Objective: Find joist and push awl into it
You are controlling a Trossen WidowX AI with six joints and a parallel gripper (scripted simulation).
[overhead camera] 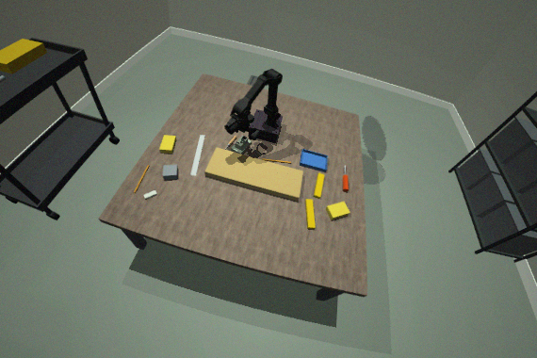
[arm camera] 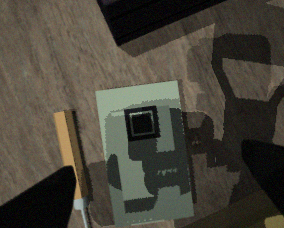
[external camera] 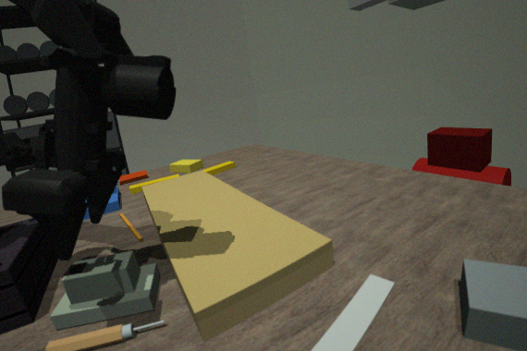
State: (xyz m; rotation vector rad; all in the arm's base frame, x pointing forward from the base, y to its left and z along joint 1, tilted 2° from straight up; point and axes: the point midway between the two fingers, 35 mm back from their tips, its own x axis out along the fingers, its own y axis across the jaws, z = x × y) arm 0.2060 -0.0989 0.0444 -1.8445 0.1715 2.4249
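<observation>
My gripper tip is now 5 cm above the grey stud finder and 1 cm to the left of it. The rest, counted from my gripper tip: awl (9 cm below, 8 cm to the right, 3 cm ahead); square light (4 cm below, 2 cm behind); white ruler (21 cm to the right, 18 cm ahead, 9 cm below).
</observation>
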